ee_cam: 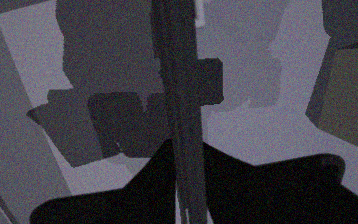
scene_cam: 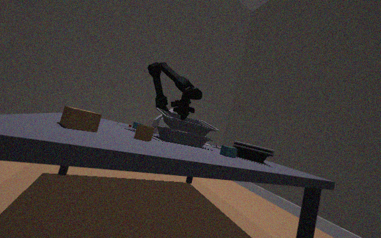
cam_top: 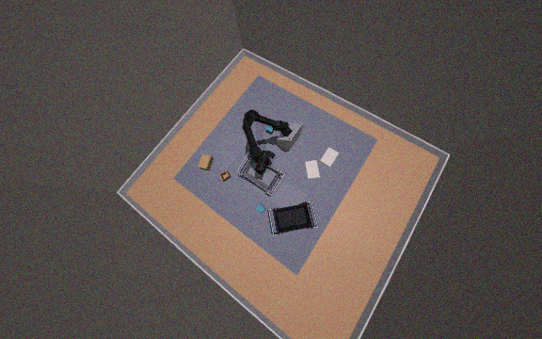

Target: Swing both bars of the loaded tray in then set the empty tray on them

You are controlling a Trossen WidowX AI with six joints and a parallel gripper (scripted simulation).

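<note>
The grey tray lies 8 cm ahead of my gripper tip, 2 cm above it and 1 cm to the left of it.
</note>
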